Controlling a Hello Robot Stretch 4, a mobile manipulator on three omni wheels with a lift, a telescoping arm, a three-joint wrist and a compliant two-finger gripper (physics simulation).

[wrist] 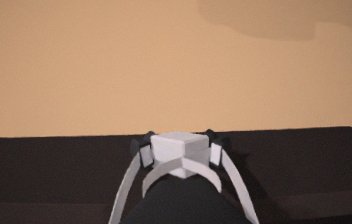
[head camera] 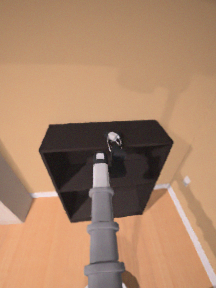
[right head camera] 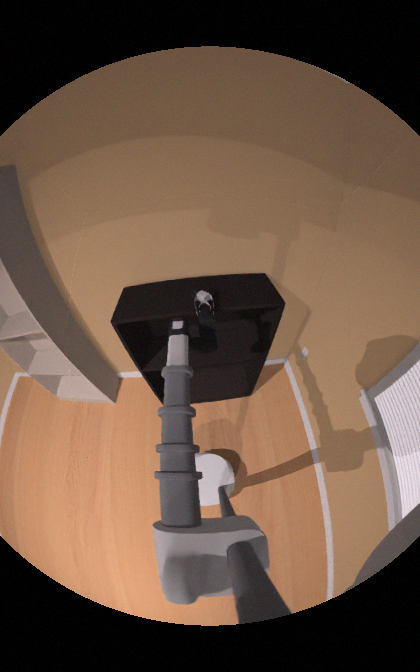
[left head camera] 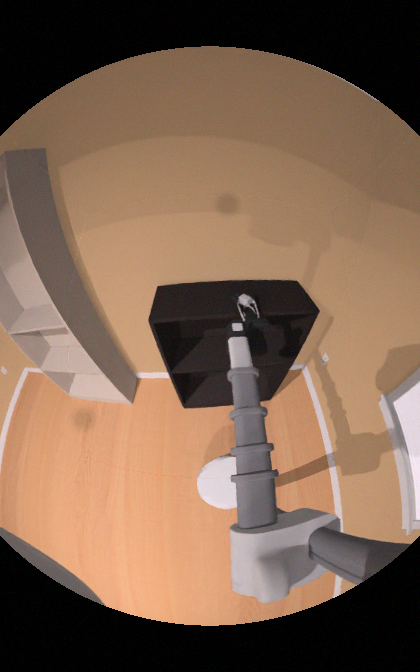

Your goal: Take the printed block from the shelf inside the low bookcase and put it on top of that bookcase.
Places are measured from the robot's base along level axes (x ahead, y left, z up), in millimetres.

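Pixels of known places: gripper, fingertip midpoint: (head camera: 112, 132).
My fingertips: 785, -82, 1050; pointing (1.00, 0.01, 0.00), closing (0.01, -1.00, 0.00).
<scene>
For each thing: its top centre in the pictures, then the offset to it from my fingertips, as dx, dy, dz. "*": a spot on its surface instead.
- printed block, middle of its top: (wrist: 178, 135) (head camera: 112, 134) -41, +0, +17
- low dark bookcase, surface spot: (wrist: 60, 165) * -30, +137, -18
The printed block (head camera: 114, 135) (left head camera: 245, 300) (right head camera: 203, 296) (wrist: 172, 143) is pale grey-white and box-shaped, with one corner facing the wrist camera. My gripper (head camera: 114, 138) (left head camera: 246, 303) (right head camera: 204, 299) (wrist: 180, 142) is shut on it, with a dark fingertip on each side. Both are over the top board of the low dark bookcase (head camera: 75, 136) (left head camera: 190, 301) (right head camera: 155, 301) (wrist: 60, 165), near its middle. I cannot tell whether the block's underside touches the board. The arm and wrist hide part of the bookcase's open front and inner shelf.
A tan wall (head camera: 100, 90) (wrist: 100, 65) stands right behind the bookcase. A tall pale shelf unit (head camera: 12, 192) (left head camera: 60, 280) (right head camera: 50, 300) is at the left. A window with a blind (right head camera: 407, 420) is at the far right. Wooden floor lies in front of the bookcase.
</scene>
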